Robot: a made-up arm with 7 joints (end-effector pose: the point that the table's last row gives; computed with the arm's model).
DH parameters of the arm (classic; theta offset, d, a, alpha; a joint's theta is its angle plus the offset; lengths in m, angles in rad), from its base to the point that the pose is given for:
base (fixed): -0.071 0 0 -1.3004
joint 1: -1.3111 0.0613 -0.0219 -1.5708
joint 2: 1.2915 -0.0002 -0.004 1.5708
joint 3: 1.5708 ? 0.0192 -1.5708
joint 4: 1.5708 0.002 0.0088 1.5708
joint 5: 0 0.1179 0.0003 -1.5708
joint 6: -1.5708 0 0.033 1.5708
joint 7: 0 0.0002 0 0
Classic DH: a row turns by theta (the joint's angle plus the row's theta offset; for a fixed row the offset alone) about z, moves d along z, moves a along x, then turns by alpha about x.
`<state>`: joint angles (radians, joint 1 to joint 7).
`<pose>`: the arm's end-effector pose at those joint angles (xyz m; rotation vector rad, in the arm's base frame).
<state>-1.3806 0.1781 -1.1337 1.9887 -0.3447 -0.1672 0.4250</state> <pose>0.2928 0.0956 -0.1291 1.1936 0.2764 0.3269</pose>
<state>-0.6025 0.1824 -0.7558 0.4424 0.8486 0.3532 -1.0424</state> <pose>0.1926 -0.0087 -0.2073 1.2865 0.8306 -1.4441</pose>
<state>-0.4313 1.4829 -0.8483 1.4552 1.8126 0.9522 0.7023</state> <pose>0.0899 0.3553 -0.0267 -2.0906 -0.1007 0.3413</pose>
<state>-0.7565 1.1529 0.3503 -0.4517 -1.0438 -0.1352 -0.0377</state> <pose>0.1585 0.1548 0.0818 0.1622 -1.1411 -0.4420</pose>
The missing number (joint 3, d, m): -0.1634
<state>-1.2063 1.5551 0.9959 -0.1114 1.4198 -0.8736 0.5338</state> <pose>0.0332 0.2021 0.1765 -2.1664 1.3108 -1.3579</pose>
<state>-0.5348 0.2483 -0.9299 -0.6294 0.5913 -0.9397 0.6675</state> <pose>0.0832 -0.0283 -0.0791 -0.5179 -1.6986 -0.6633</pose>
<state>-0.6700 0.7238 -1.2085 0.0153 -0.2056 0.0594 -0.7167</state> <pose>0.1585 0.0410 -0.1957 0.6704 0.4956 -1.7910</pose>
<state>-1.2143 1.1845 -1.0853 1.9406 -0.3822 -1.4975 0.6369</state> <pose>0.1789 0.2967 -0.0169 1.3383 -0.7101 0.5163</pose>
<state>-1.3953 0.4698 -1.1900 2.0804 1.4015 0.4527 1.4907</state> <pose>0.2743 0.1917 -0.0765 -2.8284 1.0415 -0.0863</pose>
